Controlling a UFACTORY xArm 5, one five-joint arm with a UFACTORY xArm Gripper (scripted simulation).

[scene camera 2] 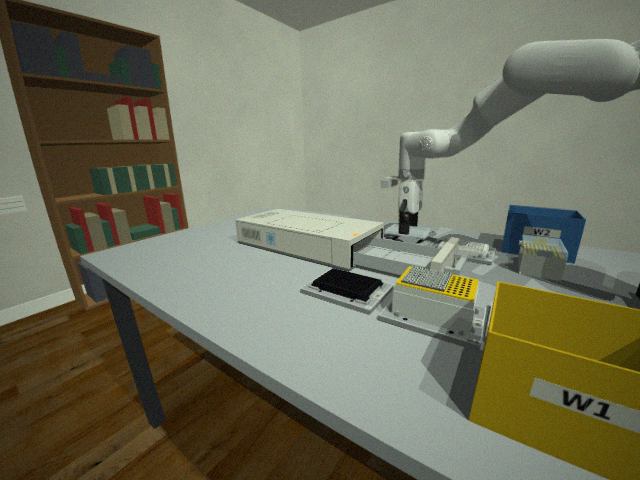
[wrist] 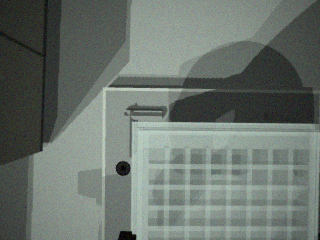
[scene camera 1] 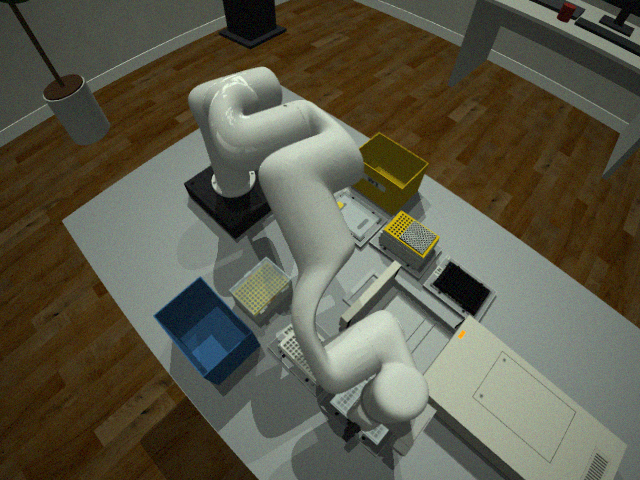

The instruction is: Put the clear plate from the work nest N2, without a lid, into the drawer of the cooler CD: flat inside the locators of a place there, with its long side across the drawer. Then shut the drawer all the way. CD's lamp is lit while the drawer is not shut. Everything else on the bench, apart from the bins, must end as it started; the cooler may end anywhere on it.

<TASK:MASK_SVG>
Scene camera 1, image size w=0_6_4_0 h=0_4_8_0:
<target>my gripper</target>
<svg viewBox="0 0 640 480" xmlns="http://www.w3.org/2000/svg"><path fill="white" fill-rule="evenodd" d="M361 395L347 412L346 420L348 422L346 424L349 426L345 428L345 433L342 436L342 439L346 442L360 430L367 432L381 425L366 416L361 407Z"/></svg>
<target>cooler CD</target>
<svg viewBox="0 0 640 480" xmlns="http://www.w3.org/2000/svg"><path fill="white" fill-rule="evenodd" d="M343 297L342 301L349 306L349 309L340 317L339 325L344 330L352 322L355 324L380 310L390 312L399 320L405 331L405 338L417 369L422 373L429 386L428 404L436 410L435 415L509 480L614 479L627 444L473 317L468 315L453 328L394 279L402 266L397 261L394 261L381 276L372 268ZM374 276L377 280L353 303L350 299Z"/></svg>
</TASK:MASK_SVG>
